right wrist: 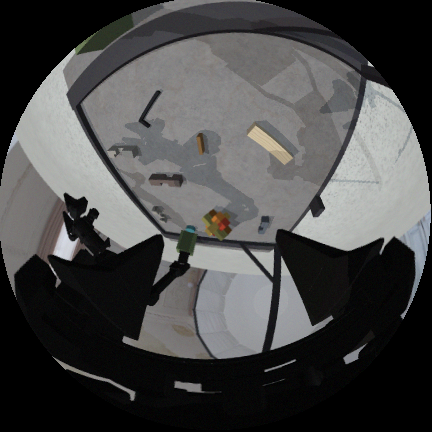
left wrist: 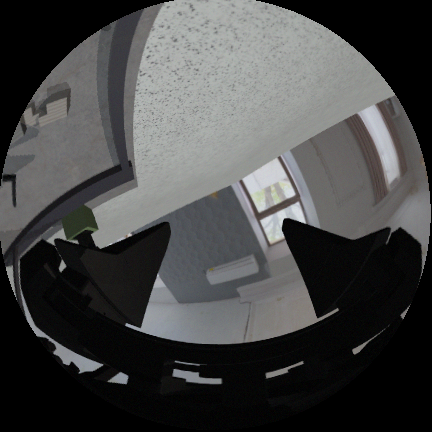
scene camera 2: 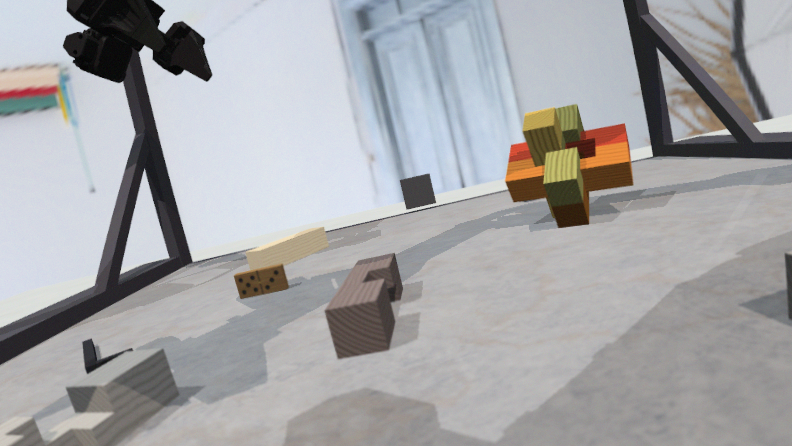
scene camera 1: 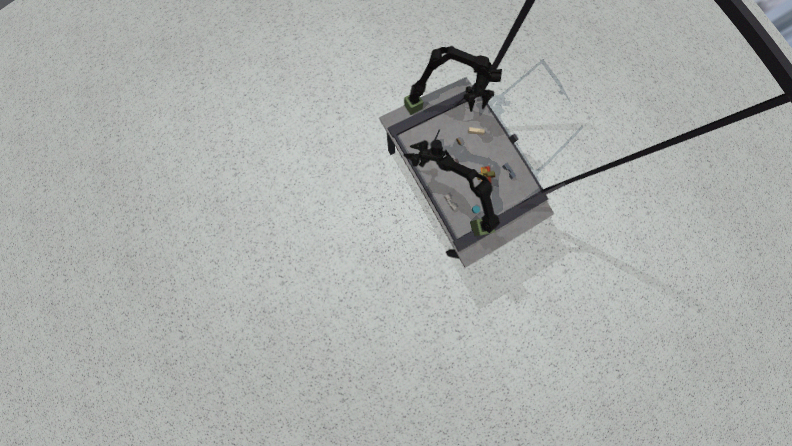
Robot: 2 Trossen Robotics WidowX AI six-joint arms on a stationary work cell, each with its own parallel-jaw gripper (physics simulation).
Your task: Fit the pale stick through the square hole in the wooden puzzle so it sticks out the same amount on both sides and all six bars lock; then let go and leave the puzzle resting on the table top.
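Places are measured from the left arm's base along level axes (x right, y ahead, z up), in millimetres.
Pixels of known places: left gripper, fingertip midpoint: [right wrist: 63, 202] [left wrist: 227, 225] [scene camera 1: 406, 150]; right gripper, fingertip midpoint: [right wrist: 220, 238] [scene camera 2: 187, 65] [scene camera 1: 476, 110]; left arm's base, origin of the base link: [right wrist: 184, 252] [scene camera 1: 485, 225]; right arm's base, origin of the base link: [left wrist: 82, 234] [scene camera 1: 413, 99].
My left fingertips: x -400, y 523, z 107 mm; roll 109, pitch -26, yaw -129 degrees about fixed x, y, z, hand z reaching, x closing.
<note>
Ahead of a thing's pixels: the offset from my left fingertips to its top centre. Level surfaces: height alone.
The pale stick {dx +555, dy +153, dz -196 mm} [scene camera 1: 476, 130] [scene camera 2: 290, 247] [right wrist: 270, 144] lies flat on the table top {dz -224 mm} [scene camera 1: 518, 191] [right wrist: 200, 65], apart from the puzzle. The wooden puzzle [scene camera 1: 486, 172] [scene camera 2: 604, 163] [right wrist: 217, 223], of red, orange and yellow-green bars, rests on the table; a dark gap shows between its bars in scene camera 2. My right gripper [scene camera 1: 478, 108] [scene camera 2: 164, 76] [right wrist: 220, 238] is open and empty, raised near the table's upper edge in scene camera 1, above the stick in that picture. My left gripper [scene camera 1: 409, 151] [left wrist: 227, 225] is open and empty by the table's left edge, away from both.
A domino {dx +408, dy +98, dz -200 mm} [scene camera 2: 261, 280] [right wrist: 200, 144] lies near the stick. A brown notched block {dx +308, dy -55, dz -196 mm} [scene camera 2: 360, 310] [right wrist: 166, 180], a grey notched block {dx +159, dy +39, dz -196 mm} [scene camera 2: 127, 382] [right wrist: 124, 150] and a black hex key {dx +279, dy +169, dz -216 mm} [right wrist: 151, 106] lie elsewhere. A teal object {dx +407, dy -402, dz -205 mm} [scene camera 1: 476, 209] and blue-grey piece {dx +711, dy -182, dz -196 mm} [scene camera 1: 509, 170] flank the puzzle.
</note>
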